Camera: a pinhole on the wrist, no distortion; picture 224 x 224 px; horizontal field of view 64.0 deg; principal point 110.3 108.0 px. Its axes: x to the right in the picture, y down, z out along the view. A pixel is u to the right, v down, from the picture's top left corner.
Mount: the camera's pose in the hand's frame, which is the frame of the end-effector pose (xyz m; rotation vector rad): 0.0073 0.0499 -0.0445 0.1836 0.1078 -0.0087
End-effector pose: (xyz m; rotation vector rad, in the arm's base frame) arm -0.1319 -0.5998 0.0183 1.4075 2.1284 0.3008
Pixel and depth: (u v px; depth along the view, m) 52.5 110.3 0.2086
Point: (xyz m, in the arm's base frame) -0.0154 -0.6471 -0.0988
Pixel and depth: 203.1 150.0 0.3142
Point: 0.0060 -0.4197 -0.2289
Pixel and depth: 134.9 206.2 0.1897
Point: 0.0318 -0.5191 -0.0722
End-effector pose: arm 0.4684 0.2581 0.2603 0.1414 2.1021 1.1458
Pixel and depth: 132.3 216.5 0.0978
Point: 0.4638 0.3663 0.2922
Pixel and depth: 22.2 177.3 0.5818
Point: 0.9667 0.6787 0.2987
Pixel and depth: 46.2 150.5 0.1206
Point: 0.5250 0.3395 0.2870
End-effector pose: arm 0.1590 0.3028 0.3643 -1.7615 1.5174 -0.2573
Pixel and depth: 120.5 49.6 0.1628
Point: 0.2548 0.3162 0.3047
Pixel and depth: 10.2 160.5 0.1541
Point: 0.1683 0.4114 0.2571
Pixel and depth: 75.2 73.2 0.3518
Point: 0.3921 0.4479 0.2280
